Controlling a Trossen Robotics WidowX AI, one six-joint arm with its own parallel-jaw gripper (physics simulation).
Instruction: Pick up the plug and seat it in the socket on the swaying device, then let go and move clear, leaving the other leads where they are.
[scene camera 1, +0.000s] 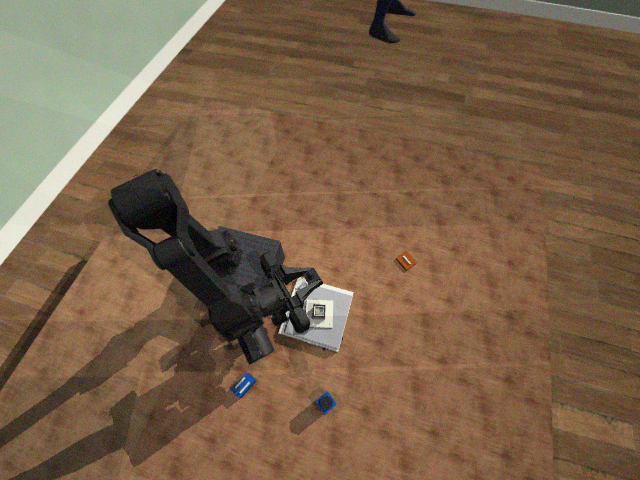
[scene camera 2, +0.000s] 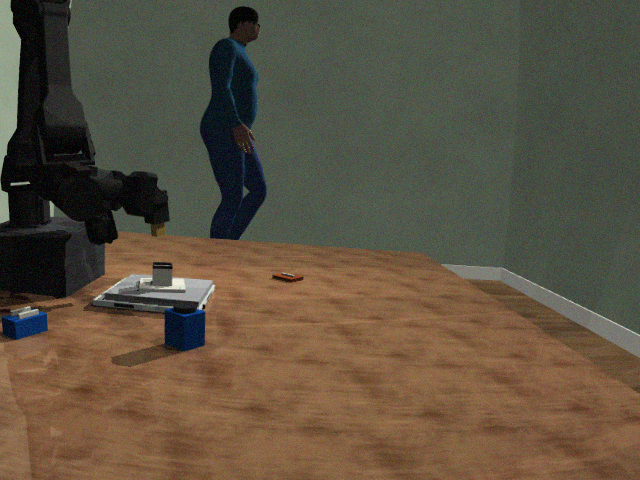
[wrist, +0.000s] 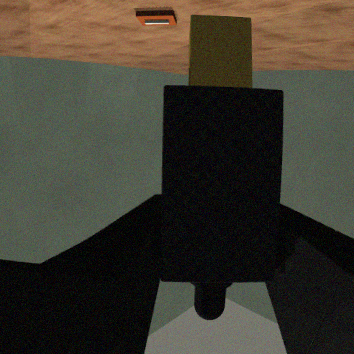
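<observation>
My gripper is shut on the plug, a black block whose yellow end shows in scene camera 2 and the wrist view. In scene camera 2 the yellow end points down, well above the table. The device is a flat grey and white slab. Its square grey socket stands up on a pale plate. In scene camera 1 the fingertips are over the device's upper edge, up and left of the socket. The socket does not show in the wrist view.
A blue block with two white bars, a blue block with a round black top and a flat orange piece lie around the device. A person is beyond the table.
</observation>
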